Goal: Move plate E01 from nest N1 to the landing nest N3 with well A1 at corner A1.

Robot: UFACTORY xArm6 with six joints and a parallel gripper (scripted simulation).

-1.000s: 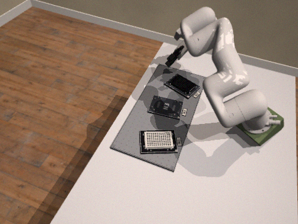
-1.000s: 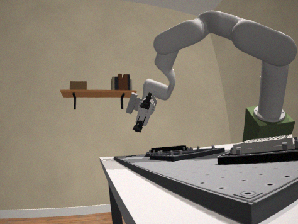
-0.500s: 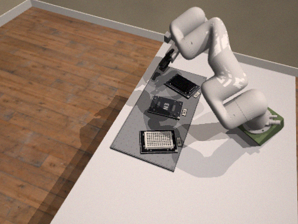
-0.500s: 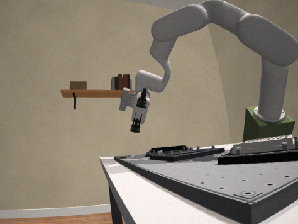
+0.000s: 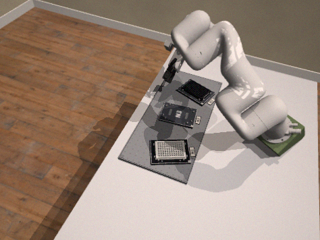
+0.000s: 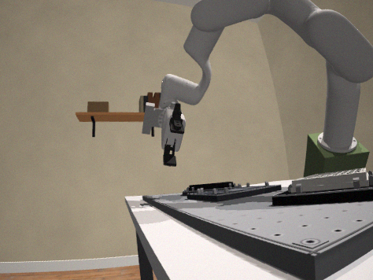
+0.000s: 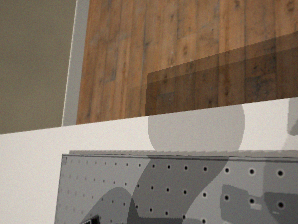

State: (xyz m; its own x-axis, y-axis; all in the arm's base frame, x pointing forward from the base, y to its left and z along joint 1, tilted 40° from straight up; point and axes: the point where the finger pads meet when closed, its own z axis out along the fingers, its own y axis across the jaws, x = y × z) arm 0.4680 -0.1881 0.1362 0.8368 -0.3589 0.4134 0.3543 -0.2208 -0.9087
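My gripper is now 14 cm past the white well plate, 30 cm to the right of it and 10 cm above it. From my hand the other things lie so: black nest: 14 cm behind, 30 cm to the left, 12 cm below; black plate: 13 cm behind, 10 cm to the right, 10 cm below.
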